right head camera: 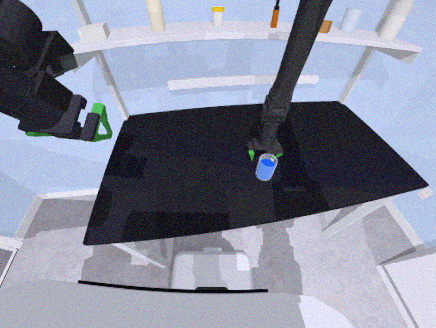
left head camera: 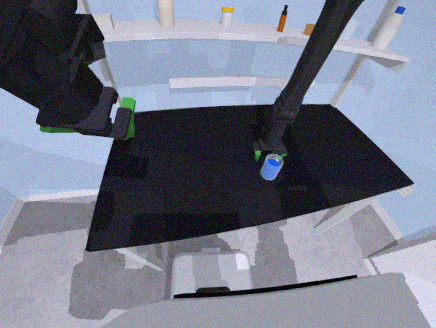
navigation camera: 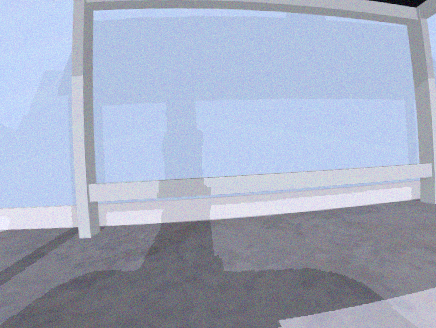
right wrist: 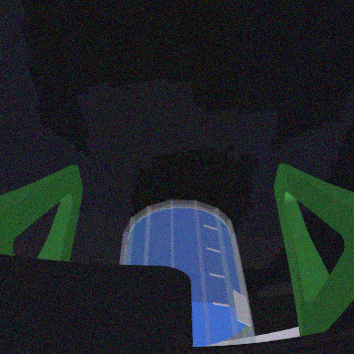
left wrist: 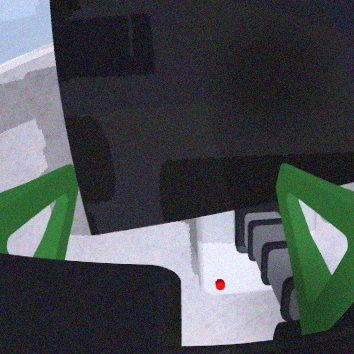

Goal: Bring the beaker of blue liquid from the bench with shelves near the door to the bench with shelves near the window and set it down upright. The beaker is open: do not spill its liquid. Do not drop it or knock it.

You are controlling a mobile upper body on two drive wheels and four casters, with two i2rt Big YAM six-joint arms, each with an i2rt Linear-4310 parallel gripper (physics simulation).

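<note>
The beaker of blue liquid [left head camera: 271, 170] [right head camera: 265, 171] [right wrist: 215, 265] stands upright on the black bench top [left head camera: 200, 150] [right head camera: 190, 150] [left wrist: 200, 100], right of its middle. My right gripper [left head camera: 271, 154] [right head camera: 265, 155] [right wrist: 177, 175] is open, with nothing between its fingers. It is low over the bench, close behind the beaker in the head views. In the right wrist view the beaker shows below and between the fingertips, partly hidden by the dark gripper body. My left gripper [left head camera: 92, 128] [right head camera: 69, 130] [left wrist: 176, 175] is open and empty, raised at the bench's left end.
A white shelf [left head camera: 200, 33] [right head camera: 185, 36] behind the bench holds several bottles and small containers. A pale rounded object [left head camera: 187, 267] [right head camera: 190, 265] is on the floor below the bench's front edge. A pale frame with a crossbar [navigation camera: 275, 177] crosses the navigation view.
</note>
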